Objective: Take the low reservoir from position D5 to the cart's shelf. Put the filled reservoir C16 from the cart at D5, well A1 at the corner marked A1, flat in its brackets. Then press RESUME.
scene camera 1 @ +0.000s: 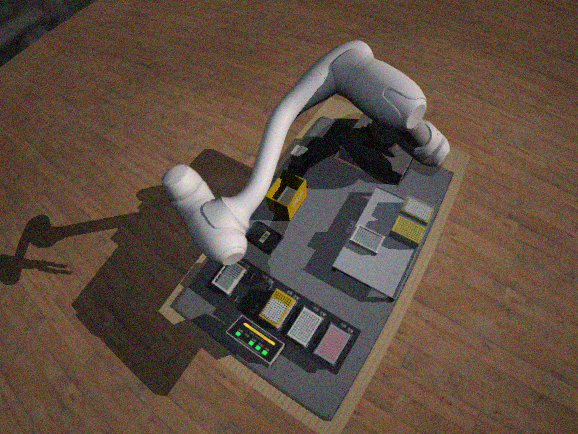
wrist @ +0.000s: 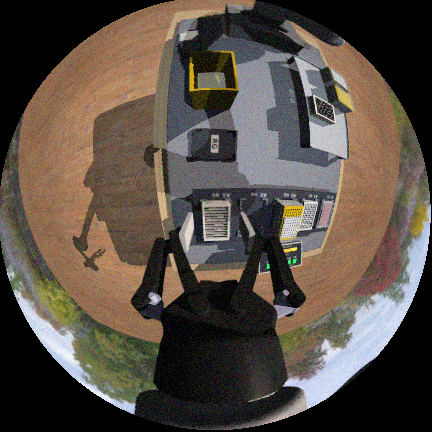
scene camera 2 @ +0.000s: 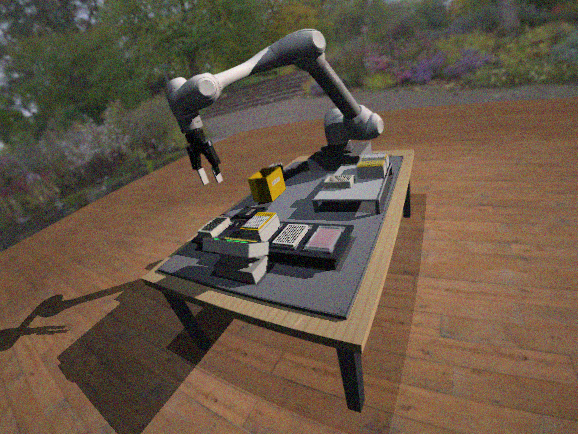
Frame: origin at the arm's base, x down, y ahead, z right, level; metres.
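Where they show: gripper, between the fingertips: (wrist: 216,219) (scene camera 2: 212,182); arm's base, origin of its link: (scene camera 1: 383,139) (scene camera 2: 340,150).
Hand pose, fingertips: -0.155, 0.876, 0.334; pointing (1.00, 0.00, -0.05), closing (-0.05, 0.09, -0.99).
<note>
Things, the pixels of their top centre, and the offset from my fingertips, as dx, dy, dz. "*": a spot on its surface instead.
- white-rimmed reservoir, centre of its top: (scene camera 1: 367,238) (wrist: 325,108) (scene camera 2: 339,178) +0.143, -0.314, -0.450
- grey cart's shelf, a spot on its surface: (scene camera 1: 380,270) * +0.175, -0.218, -0.550
- control panel, a spot on its surface: (scene camera 2: 235,247) * +0.105, +0.300, -0.279
- yellow-topped tip box, centre of its top: (wrist: 291,223) (scene camera 2: 257,219) (scene camera 1: 276,307) +0.119, +0.107, -0.248
- white plate, centre of its top: (scene camera 2: 290,233) (scene camera 1: 304,326) (wrist: 308,216) +0.170, +0.118, -0.372
- pink plate, centre of its top: (scene camera 2: 324,236) (scene camera 1: 332,343) (wrist: 325,214) +0.170, +0.130, -0.495
- yellow bin, centre of its top: (wrist: 212,67) (scene camera 1: 285,187) (scene camera 2: 264,172) +0.100, -0.364, -0.036
- black RG block, centre of its top: (wrist: 214,143) (scene camera 1: 264,236) (scene camera 2: 250,211) +0.221, -0.156, -0.025
- yellow rack, centre of its top: (scene camera 1: 409,228) (scene camera 2: 370,161) (wrist: 345,97) +0.104, -0.413, -0.592
A white reservoir with a ribbed inside (scene camera 1: 229,278) (scene camera 2: 214,227) (wrist: 216,220) sits at position D5, at the end of the dark deck row. It looks level; its liquid and its A1 corner cannot be made out. Another white-rimmed reservoir (scene camera 1: 367,239) (scene camera 2: 339,181) (wrist: 324,109) stands on the grey cart's shelf (scene camera 1: 380,270) (scene camera 2: 350,194) (wrist: 327,137); its label is not readable. My gripper (scene camera 2: 210,177) (wrist: 216,219) is open and empty, high above the D5 end; the arm hides it in scene camera 1. The control panel (scene camera 1: 256,340) (scene camera 2: 235,247) (wrist: 281,257) shows a yellow bar and green lights.
A yellow-topped tip box (scene camera 1: 277,307) (scene camera 2: 260,225) (wrist: 291,222), a white plate (scene camera 1: 305,326) and a pink plate (scene camera 1: 333,344) stand along the deck. A yellow bin (scene camera 1: 296,204) (scene camera 2: 267,186) (wrist: 212,99) and a black RG block (wrist: 200,145) stand behind. A yellow rack (scene camera 1: 409,230) is by the cart's far edge.
</note>
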